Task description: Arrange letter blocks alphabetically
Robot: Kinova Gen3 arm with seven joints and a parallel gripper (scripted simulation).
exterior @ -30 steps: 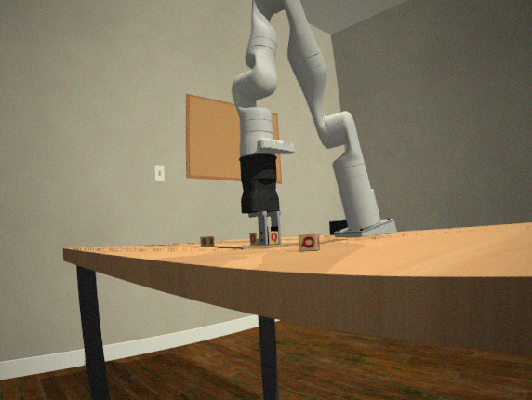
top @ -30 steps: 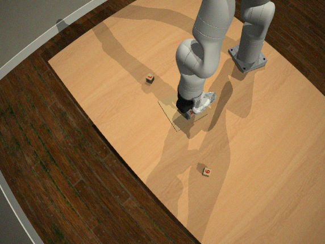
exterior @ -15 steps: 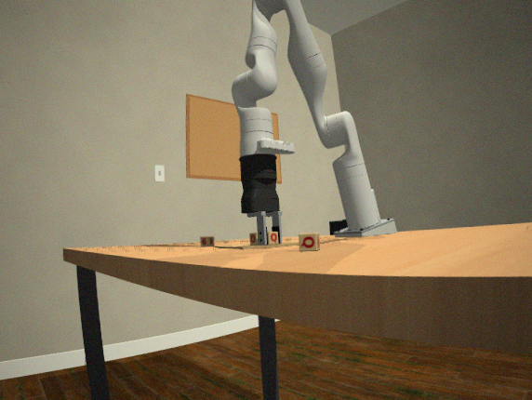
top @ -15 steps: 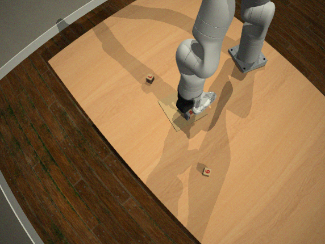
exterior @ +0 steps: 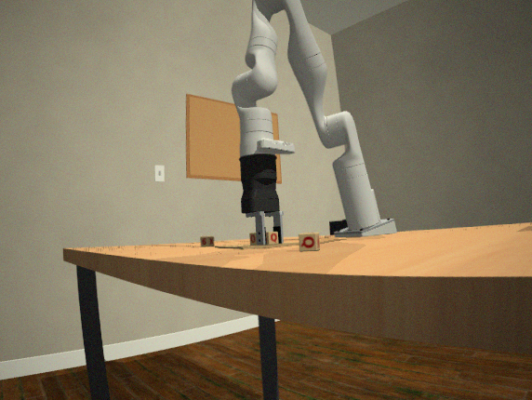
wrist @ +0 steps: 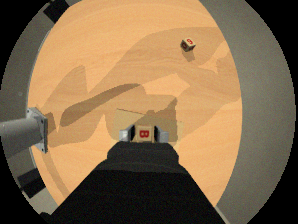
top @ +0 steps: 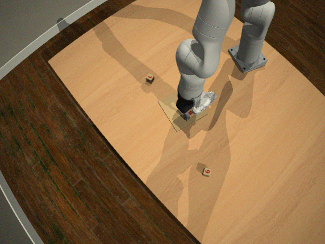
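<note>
Right now my hand is 1 cm above the block marked B. Also, from my hand: tan mat 4 cm to the right, 2 cm below.
</note>
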